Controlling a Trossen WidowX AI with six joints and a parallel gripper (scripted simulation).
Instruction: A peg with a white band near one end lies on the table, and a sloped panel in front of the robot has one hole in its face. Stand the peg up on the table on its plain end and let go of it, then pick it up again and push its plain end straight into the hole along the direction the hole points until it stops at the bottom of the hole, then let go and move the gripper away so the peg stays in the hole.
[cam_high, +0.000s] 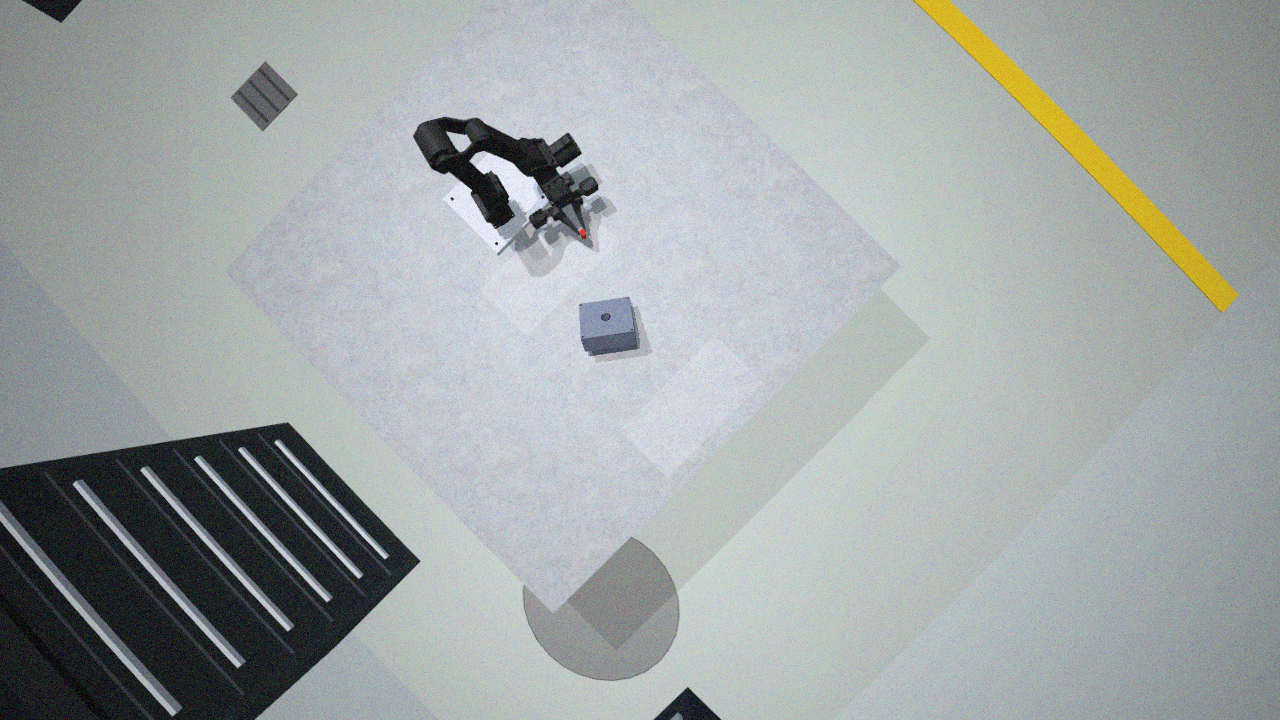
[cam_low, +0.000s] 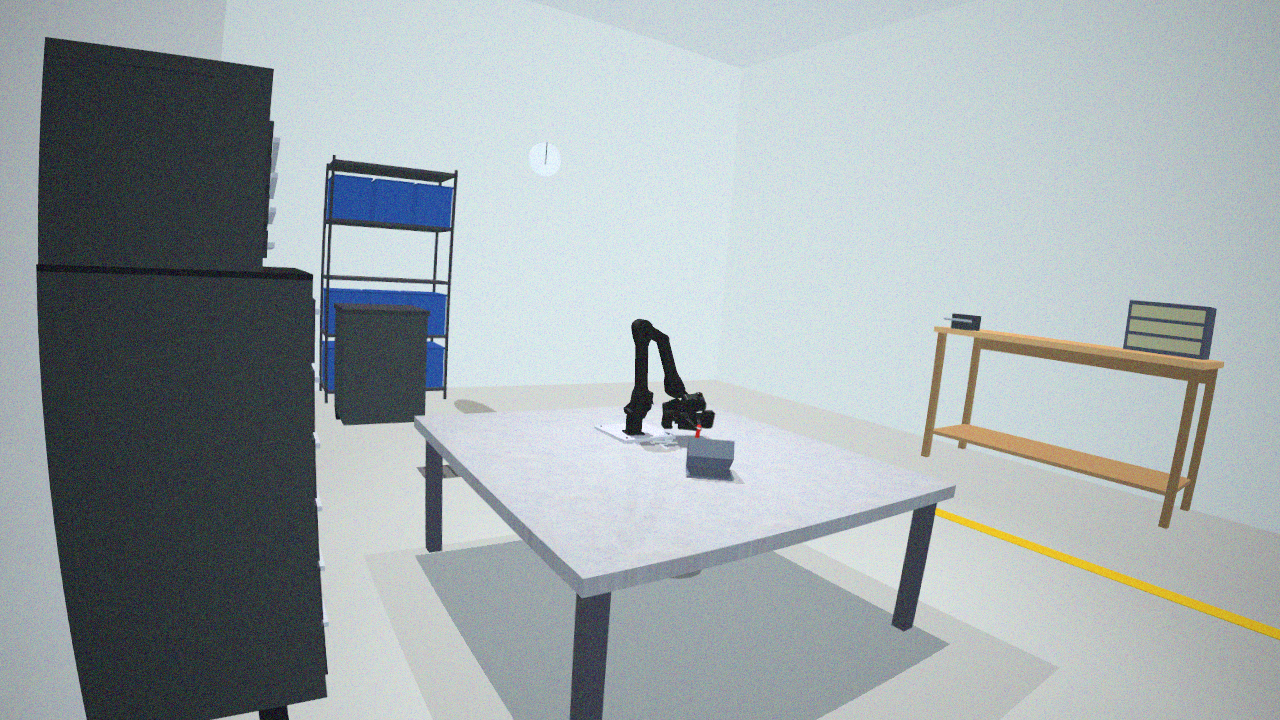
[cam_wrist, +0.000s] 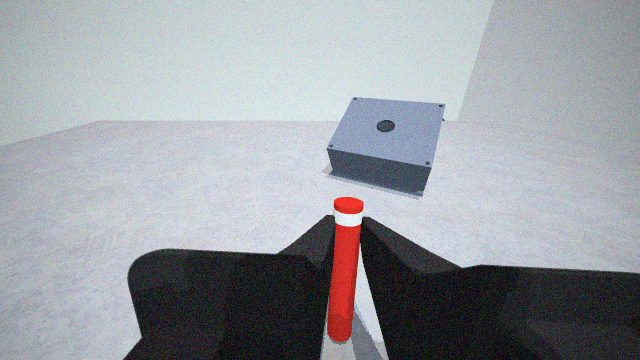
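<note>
Now: gripper tip 10 mm above the red peg. Round my gripper tip: blue-grey sloped panel (220 mm ahead, 70 mm to the right, 20 mm below).
</note>
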